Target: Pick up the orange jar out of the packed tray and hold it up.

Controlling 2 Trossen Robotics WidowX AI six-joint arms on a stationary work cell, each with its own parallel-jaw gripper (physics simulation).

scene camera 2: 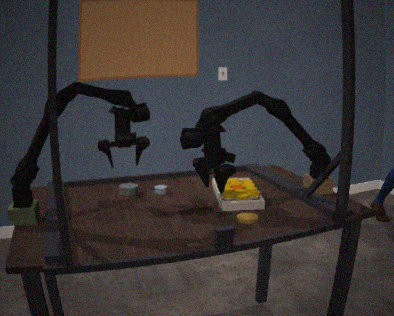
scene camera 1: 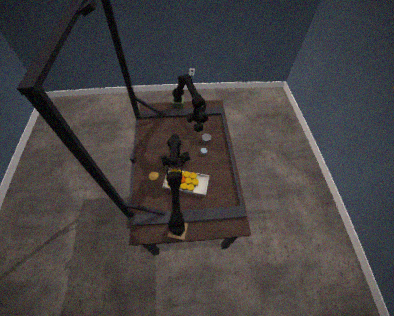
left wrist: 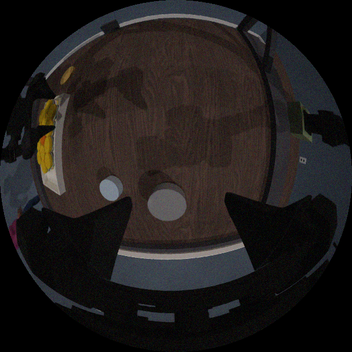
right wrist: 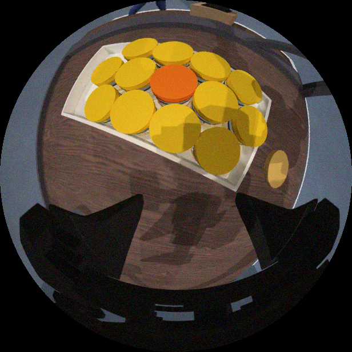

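Pixels of known places: left gripper, fingertip midpoint: (scene camera 2: pixel 124 166); right gripper, fingertip midpoint: (scene camera 2: pixel 214 190); left arm's base, link origin: (scene camera 2: pixel 23 204) (scene camera 1: pixel 178 99); right arm's base, link origin: (scene camera 1: pixel 178 229).
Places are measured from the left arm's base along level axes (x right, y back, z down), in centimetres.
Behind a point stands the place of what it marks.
The orange jar (scene camera 1: pixel 183 179) @[z 1.0, x -8.0, y -77.9 cm] (scene camera 2: pixel 237 187) @[z 1.0, x -6.4, y -77.2 cm] (left wrist: pixel 43 141) (right wrist: pixel 173 82) stands upright among several yellow-lidded jars (right wrist: pixel 132 112) in the white tray (scene camera 1: pixel 201 186) @[z 5.4, x -20.6, y -80.9 cm] (scene camera 2: pixel 243 205) @[z 3.9, x 4.8, y -75.5 cm] (left wrist: pixel 59 145) (right wrist: pixel 77 95). Yellow jars crowd around it. My right gripper (scene camera 2: pixel 215 186) @[z -0.1, x -2.5, y -67.2 cm] (right wrist: pixel 191 198) is open and empty, above and beside the tray's long side; the orange jar lies beyond its fingertips in the right wrist view. The right arm covers part of the tray in scene camera 1. My left gripper (scene camera 2: pixel 125 165) @[z -6.7, x -17.6, y -37.8 cm] (left wrist: pixel 178 200) is open and empty, high above the table, well away from the tray.
A flat yellow-orange disc (scene camera 1: pixel 153 176) @[z 4.5, x 13.6, y -74.2 cm] (scene camera 2: pixel 247 218) @[z 4.6, x 15.2, y -73.0 cm] (right wrist: pixel 276 169) lies beside the tray's end. A grey cylinder (scene camera 1: pixel 206 137) @[z 2.7, x -24.7, y -39.6 cm] (scene camera 2: pixel 128 189) @[z 3.2, x -21.0, y -39.0 cm] (left wrist: pixel 167 202) and a smaller pale blue cylinder (scene camera 1: pixel 204 150) @[z 3.4, x -23.0, y -51.7 cm] (scene camera 2: pixel 160 190) @[z 4.1, x -20.0, y -51.2 cm] (left wrist: pixel 111 188) stand on the table. Dark frame posts (scene camera 2: pixel 346 100) @[z -33.7, x 25.4, y -101.9 cm] rise at the table's side.
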